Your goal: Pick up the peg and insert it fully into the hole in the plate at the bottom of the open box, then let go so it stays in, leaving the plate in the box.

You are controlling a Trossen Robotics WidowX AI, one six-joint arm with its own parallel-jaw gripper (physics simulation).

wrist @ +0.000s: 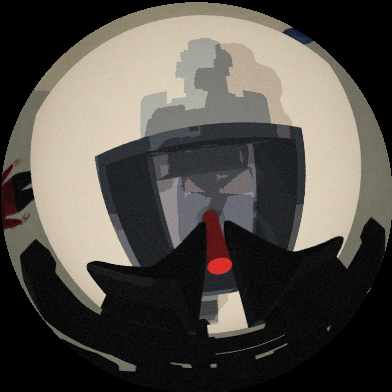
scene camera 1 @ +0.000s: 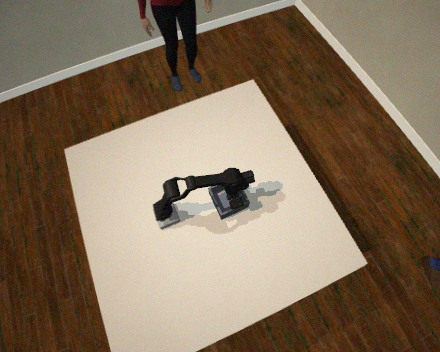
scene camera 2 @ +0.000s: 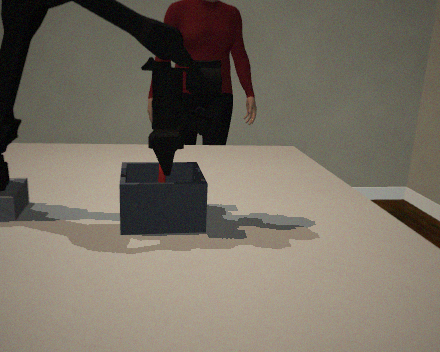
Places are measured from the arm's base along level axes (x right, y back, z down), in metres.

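Pixels of known places: gripper, fingertip midpoint: (wrist: 214,226) (scene camera 1: 230,194) (scene camera 2: 167,174); arm's base, origin of the base link: (scene camera 1: 163,213).
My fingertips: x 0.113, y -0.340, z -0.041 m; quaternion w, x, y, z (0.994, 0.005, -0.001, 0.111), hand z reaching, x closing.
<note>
For each thing: its middle in the pictures, then the offset to it from my fingertips. Level surfaces: height alone.
- dark grey open box, body centre: (wrist: 209,214) (scene camera 2: 161,195) (scene camera 1: 228,197) dx -0.003, dy +0.010, dz +0.045 m
- grey plate, body centre: (wrist: 208,208) (scene camera 1: 228,198) dx -0.003, dy +0.010, dz +0.059 m
- red peg, body centre: (wrist: 213,232) (scene camera 2: 162,178) dx -0.002, dy +0.010, dz +0.008 m
- pale table, its level: dz +0.093 m
The dark grey open box (scene camera 1: 214,201) (scene camera 2: 163,209) (wrist: 225,131) stands on the table. The grey plate (wrist: 241,211) lies at its bottom. My gripper (scene camera 2: 167,172) (wrist: 214,226) is shut on the red peg (scene camera 2: 161,176) (wrist: 216,242), with the fingertips just inside the top of the box. The peg points down, its upper end showing between the fingers in the wrist view. Its lower end meets the plate at a dark ring, at the hole. How deep it sits in the hole cannot be told. In scene camera 2 the front wall hides the peg's lower part.
The box walls rise around the fingers on all sides. The arm's grey base (scene camera 1: 170,221) (scene camera 2: 11,202) stands on the pale table (scene camera 1: 150,280) (scene camera 2: 300,300), left of the box. A person in red (scene camera 2: 207,45) stands beyond the table.
</note>
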